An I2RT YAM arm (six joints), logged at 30 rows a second.
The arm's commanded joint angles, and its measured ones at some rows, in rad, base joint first. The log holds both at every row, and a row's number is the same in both.
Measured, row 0:
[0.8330 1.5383 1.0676 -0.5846 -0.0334 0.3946]
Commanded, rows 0 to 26:
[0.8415 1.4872 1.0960 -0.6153 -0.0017 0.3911]
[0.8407 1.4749 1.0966 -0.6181 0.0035 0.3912]
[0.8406 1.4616 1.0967 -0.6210 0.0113 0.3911]
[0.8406 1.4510 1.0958 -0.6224 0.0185 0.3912]
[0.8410 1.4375 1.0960 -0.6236 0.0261 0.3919]
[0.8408 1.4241 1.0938 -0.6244 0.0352 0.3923]
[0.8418 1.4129 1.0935 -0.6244 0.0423 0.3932]
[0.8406 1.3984 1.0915 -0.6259 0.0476 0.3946]
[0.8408 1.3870 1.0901 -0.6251 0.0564 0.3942]
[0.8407 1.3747 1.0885 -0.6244 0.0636 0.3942]
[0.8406 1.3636 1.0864 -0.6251 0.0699 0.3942]
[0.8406 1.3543 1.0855 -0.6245 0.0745 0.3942]
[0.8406 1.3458 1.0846 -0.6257 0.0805 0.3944]
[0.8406 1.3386 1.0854 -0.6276 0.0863 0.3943]
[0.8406 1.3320 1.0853 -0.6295 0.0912 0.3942]
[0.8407 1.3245 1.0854 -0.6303 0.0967 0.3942]
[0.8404 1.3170 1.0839 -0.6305 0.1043 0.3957]
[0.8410 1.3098 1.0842 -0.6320 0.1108 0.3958]
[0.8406 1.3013 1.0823 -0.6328 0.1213 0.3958]
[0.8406 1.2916 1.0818 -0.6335 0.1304 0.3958]
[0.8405 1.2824 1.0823 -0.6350 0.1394 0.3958]
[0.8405 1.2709 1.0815 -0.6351 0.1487 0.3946]
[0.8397 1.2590 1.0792 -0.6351 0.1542 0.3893]
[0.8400 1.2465 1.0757 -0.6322 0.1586 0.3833]
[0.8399 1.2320 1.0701 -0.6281 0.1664 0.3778]
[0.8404 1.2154 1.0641 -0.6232 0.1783 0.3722]
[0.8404 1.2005 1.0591 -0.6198 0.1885 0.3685]
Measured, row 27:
[0.8356 1.2449 1.0740 -0.6132 0.1371 0.3866]
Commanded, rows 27 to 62:
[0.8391 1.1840 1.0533 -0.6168 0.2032 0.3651]
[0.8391 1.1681 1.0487 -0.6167 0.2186 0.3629]
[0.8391 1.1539 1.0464 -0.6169 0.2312 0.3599]
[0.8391 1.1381 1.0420 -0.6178 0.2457 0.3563]
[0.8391 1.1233 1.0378 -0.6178 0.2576 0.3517]
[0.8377 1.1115 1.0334 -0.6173 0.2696 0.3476]
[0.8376 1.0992 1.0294 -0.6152 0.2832 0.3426]
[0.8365 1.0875 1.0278 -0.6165 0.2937 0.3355]
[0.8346 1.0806 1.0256 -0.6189 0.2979 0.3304]
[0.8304 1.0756 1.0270 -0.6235 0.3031 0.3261]
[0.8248 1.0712 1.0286 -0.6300 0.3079 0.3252]
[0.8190 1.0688 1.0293 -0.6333 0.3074 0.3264]
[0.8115 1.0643 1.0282 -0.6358 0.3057 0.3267]
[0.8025 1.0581 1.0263 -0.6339 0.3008 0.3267]
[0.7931 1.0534 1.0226 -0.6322 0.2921 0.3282]
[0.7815 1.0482 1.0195 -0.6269 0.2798 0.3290]
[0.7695 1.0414 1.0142 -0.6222 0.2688 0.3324]
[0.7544 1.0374 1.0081 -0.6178 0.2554 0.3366]
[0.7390 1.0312 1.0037 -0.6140 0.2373 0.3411]
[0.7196 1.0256 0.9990 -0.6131 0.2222 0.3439]
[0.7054 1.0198 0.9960 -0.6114 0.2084 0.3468]
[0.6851 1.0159 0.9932 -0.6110 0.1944 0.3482]
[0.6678 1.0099 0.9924 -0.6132 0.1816 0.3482]
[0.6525 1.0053 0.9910 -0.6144 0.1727 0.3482]
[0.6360 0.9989 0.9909 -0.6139 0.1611 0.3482]
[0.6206 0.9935 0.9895 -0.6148 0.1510 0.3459]
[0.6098 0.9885 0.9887 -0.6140 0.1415 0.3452]
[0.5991 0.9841 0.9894 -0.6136 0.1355 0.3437]
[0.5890 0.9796 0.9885 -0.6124 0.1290 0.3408]
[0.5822 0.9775 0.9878 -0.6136 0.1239 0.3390]
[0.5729 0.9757 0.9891 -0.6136 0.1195 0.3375]
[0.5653 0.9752 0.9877 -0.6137 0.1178 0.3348]
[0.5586 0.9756 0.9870 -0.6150 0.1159 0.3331]
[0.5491 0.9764 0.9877 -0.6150 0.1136 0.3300]
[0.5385 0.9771 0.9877 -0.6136 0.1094 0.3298]
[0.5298 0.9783 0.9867 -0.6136 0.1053 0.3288]
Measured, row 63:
[0.5510 0.9871 0.9997 -0.6132 0.1261 0.3386]
